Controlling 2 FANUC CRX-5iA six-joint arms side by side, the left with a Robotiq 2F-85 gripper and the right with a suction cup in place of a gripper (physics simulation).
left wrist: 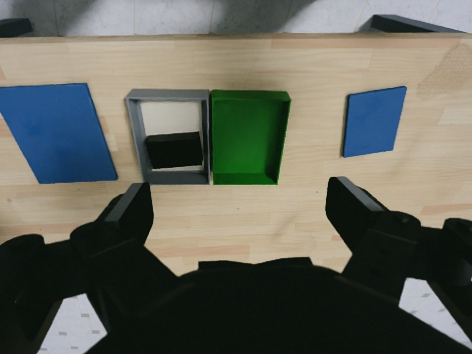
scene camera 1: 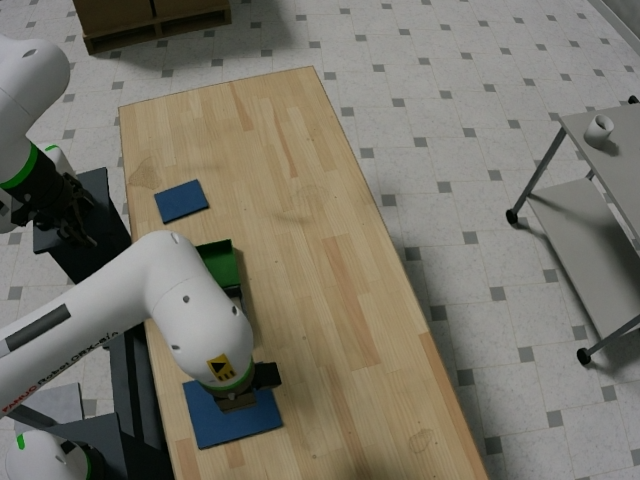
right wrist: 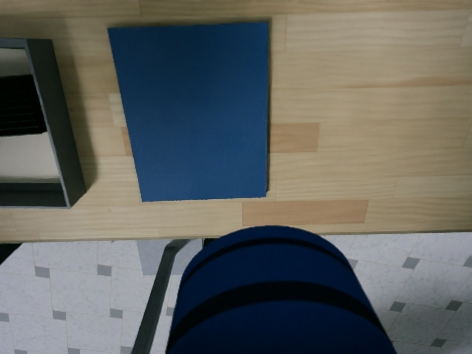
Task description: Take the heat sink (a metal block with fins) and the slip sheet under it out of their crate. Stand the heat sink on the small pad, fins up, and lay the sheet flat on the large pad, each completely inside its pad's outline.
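The black heat sink (left wrist: 175, 151) (right wrist: 20, 106) lies on the pale slip sheet (left wrist: 172, 116) (right wrist: 27, 157) inside the grey crate (left wrist: 170, 94) (right wrist: 61, 120); fin lines show faintly on it in the right wrist view. The large blue pad (scene camera 1: 206, 423) (left wrist: 60, 132) (right wrist: 195, 115) and the small blue pad (scene camera 1: 180, 201) (left wrist: 375, 121) are bare. My left gripper (scene camera 1: 88, 222) (left wrist: 239, 192) is open and empty, off the table's left side in the scene view. My right suction cup (right wrist: 275, 265) holds nothing visible; in the scene view the arm hides it above the large pad.
An empty green crate (scene camera 1: 235, 258) (left wrist: 284, 135) stands against the grey crate, on the small pad's side. In the scene view the right arm crosses the table's left edge and covers most of the grey crate. A grey cart (scene camera 1: 573, 149) with a white cup (scene camera 1: 598, 132) stands at the right.
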